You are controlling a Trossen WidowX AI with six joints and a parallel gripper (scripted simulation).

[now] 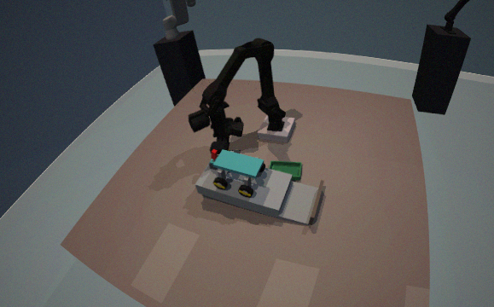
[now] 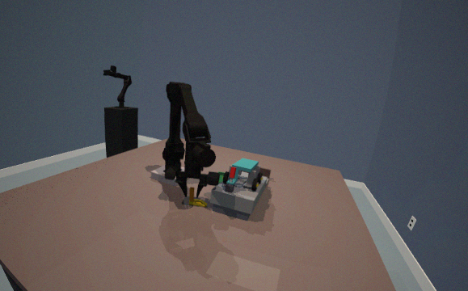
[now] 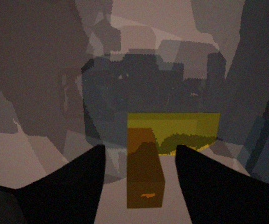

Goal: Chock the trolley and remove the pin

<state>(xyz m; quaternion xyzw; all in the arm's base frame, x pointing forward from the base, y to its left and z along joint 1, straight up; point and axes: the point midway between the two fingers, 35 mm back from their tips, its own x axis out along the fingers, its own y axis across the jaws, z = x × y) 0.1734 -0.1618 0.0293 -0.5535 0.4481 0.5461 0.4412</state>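
My gripper tip is 5 cm short of the green tray, 25 cm to the right of it and 4 cm above it. Round my gripper tip: yellow chock 2 cm ahead, 1 cm to the left, 1 cm below; teal trolley 16 cm ahead, 12 cm to the left, 8 cm above; red-headed stop pin 13 cm ahead, 3 cm to the left, 10 cm above.
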